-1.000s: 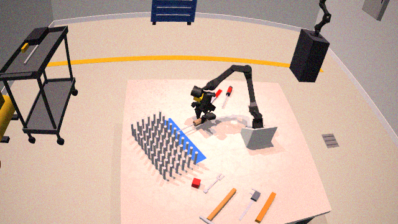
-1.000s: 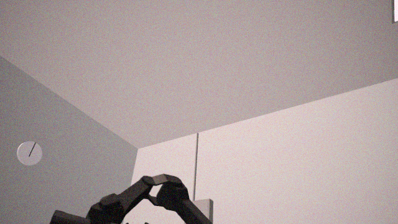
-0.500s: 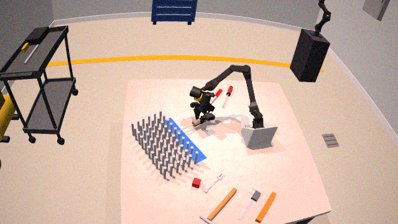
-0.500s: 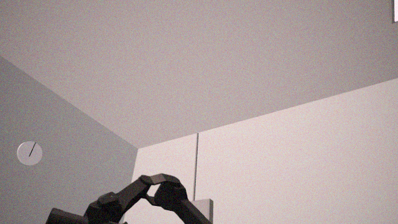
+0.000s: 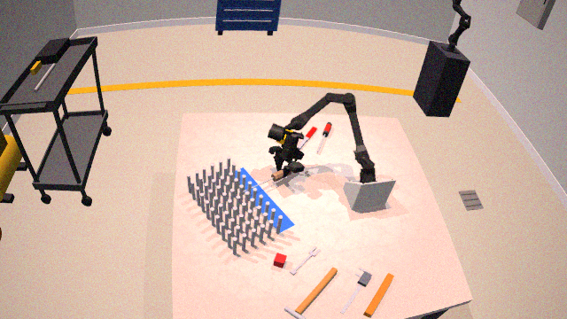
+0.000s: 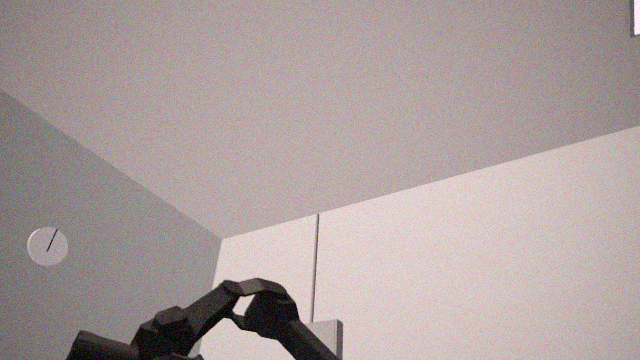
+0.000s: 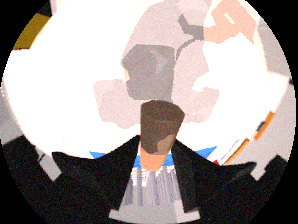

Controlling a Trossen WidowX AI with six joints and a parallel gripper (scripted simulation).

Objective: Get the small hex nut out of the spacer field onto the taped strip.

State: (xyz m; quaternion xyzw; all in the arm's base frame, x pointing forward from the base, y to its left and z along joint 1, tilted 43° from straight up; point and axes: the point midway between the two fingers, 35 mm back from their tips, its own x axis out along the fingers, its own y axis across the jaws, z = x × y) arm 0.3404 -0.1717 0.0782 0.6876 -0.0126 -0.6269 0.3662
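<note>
Right now the blue taped strip is 110 mm ahead of my gripper tip, 100 mm to the left of it and 30 mm below it. Round my gripper tip: brown-handled screwdriver: 90 mm ahead, 50 mm to the left; then yellow block: 80 mm behind, 260 mm to the right, 10 mm below; then fork-ended tool: 10 mm behind, 450 mm to the left, 30 mm below.
</note>
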